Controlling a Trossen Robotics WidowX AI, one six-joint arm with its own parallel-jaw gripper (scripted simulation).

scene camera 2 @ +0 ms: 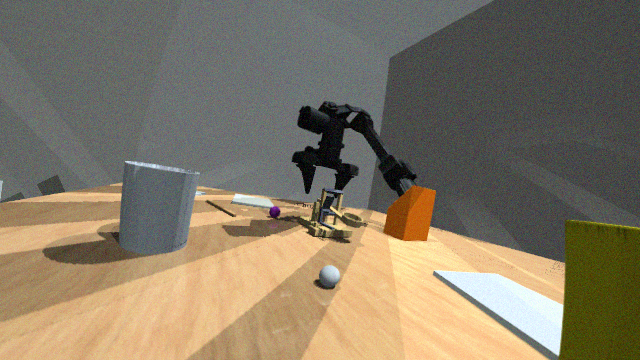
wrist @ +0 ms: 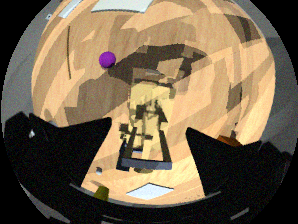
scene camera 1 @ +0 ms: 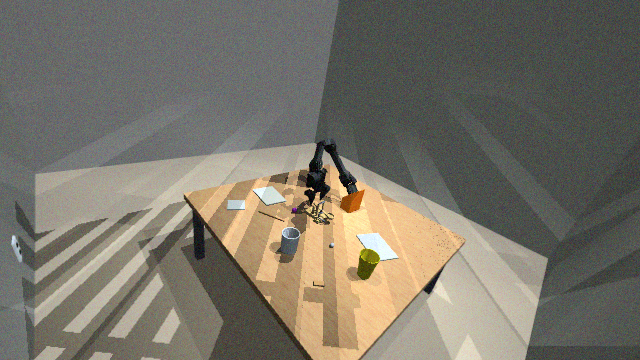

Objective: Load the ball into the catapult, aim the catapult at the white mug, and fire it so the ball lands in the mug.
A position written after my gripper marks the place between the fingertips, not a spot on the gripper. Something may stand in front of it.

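Observation:
There's a wooden catapult [scene camera 2: 327, 229] that I can see, and the wrist view has the catapult [wrist: 150, 107] too. I can also see a yellow cup [scene camera 2: 594, 294] and a white mug [scene camera 2: 156, 205]. Then there's my gripper [scene camera 2: 321, 196], and the wrist view gives me the gripper [wrist: 150, 126] as well.

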